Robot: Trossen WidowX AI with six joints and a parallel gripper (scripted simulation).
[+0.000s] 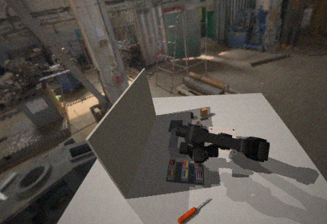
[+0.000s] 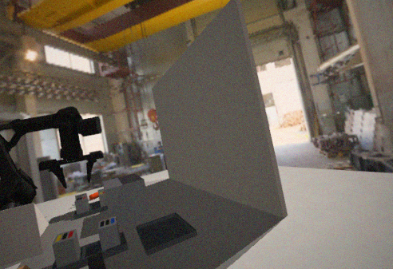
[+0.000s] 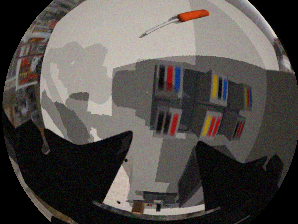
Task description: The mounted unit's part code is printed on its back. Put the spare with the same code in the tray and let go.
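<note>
Right now the spare is 6 cm below my gripper tip. Round my gripper tip: grey mounted unit (14 cm ahead, 13 cm to the right, 5 cm below); then panel (39 cm ahead, 13 cm above, 12 cm to the right); then tray (35 cm to the right, 20 cm ahead, 9 cm below).
</note>
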